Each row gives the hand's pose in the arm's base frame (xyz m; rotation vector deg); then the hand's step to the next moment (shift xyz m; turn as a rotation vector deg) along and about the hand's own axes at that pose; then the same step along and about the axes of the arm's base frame.
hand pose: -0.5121 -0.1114 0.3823 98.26 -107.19 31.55
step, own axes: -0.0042 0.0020 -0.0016 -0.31 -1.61 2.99
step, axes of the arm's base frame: -0.0016 0.0045 -0.0013 1.27 -1.80 -2.60
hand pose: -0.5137 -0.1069 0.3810 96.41 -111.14 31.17
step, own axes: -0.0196 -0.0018 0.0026 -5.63 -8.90 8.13
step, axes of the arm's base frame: 0.0035 0.0135 -0.0141 8.41 -1.84 -10.14
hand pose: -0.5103 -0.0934 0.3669 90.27 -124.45 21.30
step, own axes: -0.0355 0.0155 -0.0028 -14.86 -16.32 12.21
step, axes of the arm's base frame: -0.0048 0.0358 -0.0144 17.11 1.62 -18.46
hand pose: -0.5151 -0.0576 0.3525 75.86 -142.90 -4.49
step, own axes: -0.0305 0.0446 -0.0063 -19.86 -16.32 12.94
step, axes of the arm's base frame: -0.0178 0.0509 0.0070 19.51 5.63 -20.40
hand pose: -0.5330 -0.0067 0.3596 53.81 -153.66 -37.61
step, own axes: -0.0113 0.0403 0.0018 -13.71 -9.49 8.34
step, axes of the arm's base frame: -0.0135 0.0358 0.0171 12.72 4.92 -12.71
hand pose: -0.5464 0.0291 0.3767 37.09 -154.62 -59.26
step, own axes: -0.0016 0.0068 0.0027 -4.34 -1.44 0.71
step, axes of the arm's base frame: -0.0017 0.0068 0.0025 4.11 1.45 -1.54
